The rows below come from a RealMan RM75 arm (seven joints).
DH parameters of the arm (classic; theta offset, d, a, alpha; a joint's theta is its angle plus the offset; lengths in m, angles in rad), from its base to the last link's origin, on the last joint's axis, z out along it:
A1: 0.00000 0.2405 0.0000 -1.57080
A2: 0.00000 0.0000 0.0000 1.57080
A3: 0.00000 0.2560 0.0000 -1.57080
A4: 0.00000 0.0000 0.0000 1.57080
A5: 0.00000 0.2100 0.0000 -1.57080
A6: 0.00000 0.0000 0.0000 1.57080
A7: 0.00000 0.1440 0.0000 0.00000
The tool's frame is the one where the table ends.
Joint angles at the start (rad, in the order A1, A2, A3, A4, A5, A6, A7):
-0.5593, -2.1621, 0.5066, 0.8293, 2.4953, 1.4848, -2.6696
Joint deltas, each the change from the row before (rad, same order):
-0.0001, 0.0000, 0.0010, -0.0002, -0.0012, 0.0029, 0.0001
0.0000, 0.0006, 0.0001, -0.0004, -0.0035, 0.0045, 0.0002
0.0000, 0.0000, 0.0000, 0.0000, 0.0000, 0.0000, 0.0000
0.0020, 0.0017, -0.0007, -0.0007, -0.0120, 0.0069, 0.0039
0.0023, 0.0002, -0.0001, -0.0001, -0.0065, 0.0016, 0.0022
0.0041, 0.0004, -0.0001, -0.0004, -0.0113, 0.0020, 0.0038
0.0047, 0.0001, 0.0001, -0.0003, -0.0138, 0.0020, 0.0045
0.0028, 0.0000, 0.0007, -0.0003, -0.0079, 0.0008, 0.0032
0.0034, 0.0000, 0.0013, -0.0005, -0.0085, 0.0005, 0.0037
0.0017, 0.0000, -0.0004, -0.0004, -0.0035, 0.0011, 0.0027
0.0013, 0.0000, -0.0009, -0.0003, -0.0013, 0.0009, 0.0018
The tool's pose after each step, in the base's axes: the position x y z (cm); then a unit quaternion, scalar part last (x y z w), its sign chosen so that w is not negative. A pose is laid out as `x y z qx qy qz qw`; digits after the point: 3 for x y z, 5 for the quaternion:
-29.838 32.558 -0.513 -0.63980 -0.75068 -0.13723 0.09119
-29.772 32.539 -0.501 -0.64015 -0.75048 -0.13828 0.08874
-29.772 32.539 -0.501 -0.64015 -0.75048 -0.13828 0.08874
-29.682 32.513 -0.420 -0.64093 -0.74934 -0.14310 0.08503
-29.674 32.480 -0.396 -0.64084 -0.74900 -0.14588 0.08389
-29.670 32.426 -0.353 -0.64056 -0.74846 -0.15075 0.08224
-29.650 32.372 -0.311 -0.64030 -0.74767 -0.15673 0.08033
-29.639 32.338 -0.297 -0.64045 -0.74697 -0.15992 0.07933
-29.640 32.293 -0.289 -0.64063 -0.74621 -0.16315 0.07836
-29.650 32.254 -0.282 -0.64083 -0.74578 -0.16467 0.07769
-29.677 32.213 -0.277 -0.64076 -0.74571 -0.16541 0.07735

